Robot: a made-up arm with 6 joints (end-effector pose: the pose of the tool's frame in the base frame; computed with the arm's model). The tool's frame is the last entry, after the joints.
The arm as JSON. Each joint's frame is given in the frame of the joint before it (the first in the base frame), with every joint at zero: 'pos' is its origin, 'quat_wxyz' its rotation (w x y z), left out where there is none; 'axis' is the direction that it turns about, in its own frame. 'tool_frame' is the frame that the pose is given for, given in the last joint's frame.
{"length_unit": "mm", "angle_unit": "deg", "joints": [
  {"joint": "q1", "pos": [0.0, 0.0, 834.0], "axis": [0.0, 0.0, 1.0]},
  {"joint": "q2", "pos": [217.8, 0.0, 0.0], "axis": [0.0, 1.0, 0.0]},
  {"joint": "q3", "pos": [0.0, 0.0, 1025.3], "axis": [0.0, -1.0, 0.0]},
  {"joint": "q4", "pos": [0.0, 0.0, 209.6], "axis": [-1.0, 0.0, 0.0]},
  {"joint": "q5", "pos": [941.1, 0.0, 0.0], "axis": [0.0, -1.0, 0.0]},
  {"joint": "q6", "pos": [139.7, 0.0, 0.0], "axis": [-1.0, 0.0, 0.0]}
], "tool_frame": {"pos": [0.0, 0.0, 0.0]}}
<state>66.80 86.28 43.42 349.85 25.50 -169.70</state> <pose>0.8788 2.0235 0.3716 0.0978 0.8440 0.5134 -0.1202</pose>
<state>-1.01 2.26 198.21 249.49 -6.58 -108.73</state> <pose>-0.7206 0.0277 1.3548 0.1115 -0.1285 0.3252 0.9302</pose>
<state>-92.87 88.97 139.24 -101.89 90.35 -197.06</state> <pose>-0.2219 -1.6959 1.6911 0.0652 0.0568 0.1944 -0.9771</pose>
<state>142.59 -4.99 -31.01 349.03 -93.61 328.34</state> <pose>-0.8091 0.5854 1.5118 0.3213 -0.7295 0.4718 0.3767</pose>
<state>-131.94 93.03 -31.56 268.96 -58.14 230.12</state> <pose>-0.4731 -0.7040 -0.1759 0.9538 -0.0443 0.2405 -0.1745</pose>
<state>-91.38 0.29 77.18 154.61 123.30 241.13</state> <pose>0.0424 -0.3188 2.7248 0.7988 -0.1836 0.5043 -0.2718</pose>
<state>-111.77 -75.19 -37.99 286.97 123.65 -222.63</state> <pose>-0.0170 0.2574 1.8123 0.4801 -0.0944 -0.0240 0.8718</pose>
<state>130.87 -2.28 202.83 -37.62 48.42 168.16</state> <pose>0.4638 -0.4385 1.1550 0.6590 0.5939 0.3556 -0.2942</pose>
